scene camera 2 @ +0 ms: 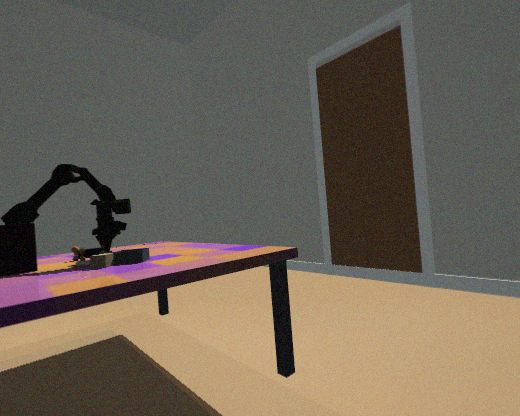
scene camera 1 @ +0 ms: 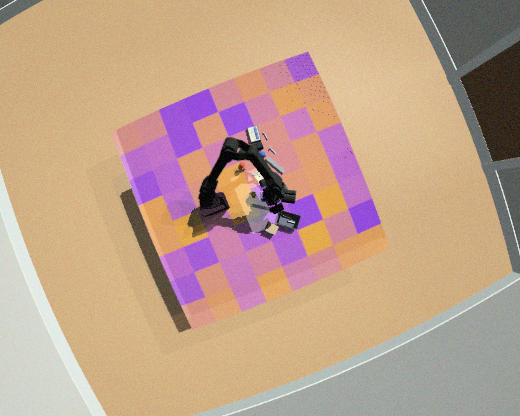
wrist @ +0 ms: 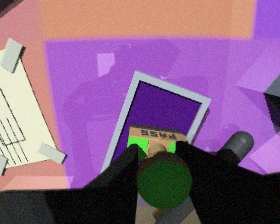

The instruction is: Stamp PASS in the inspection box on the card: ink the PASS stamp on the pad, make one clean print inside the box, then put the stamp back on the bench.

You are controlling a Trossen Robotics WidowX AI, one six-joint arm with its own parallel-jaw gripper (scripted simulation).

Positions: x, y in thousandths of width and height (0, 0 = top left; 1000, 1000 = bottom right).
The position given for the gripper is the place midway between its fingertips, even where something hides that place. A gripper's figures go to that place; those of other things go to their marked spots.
The gripper (wrist: 559, 663) is 0.11 m from the lens. A green stamp (wrist: 584, 801) is 0.08 m from the lens. An ink pad (wrist: 545, 453): 0.12 m from the lens. The marked spots on the green stamp and the ink pad are 0.06 m apart.
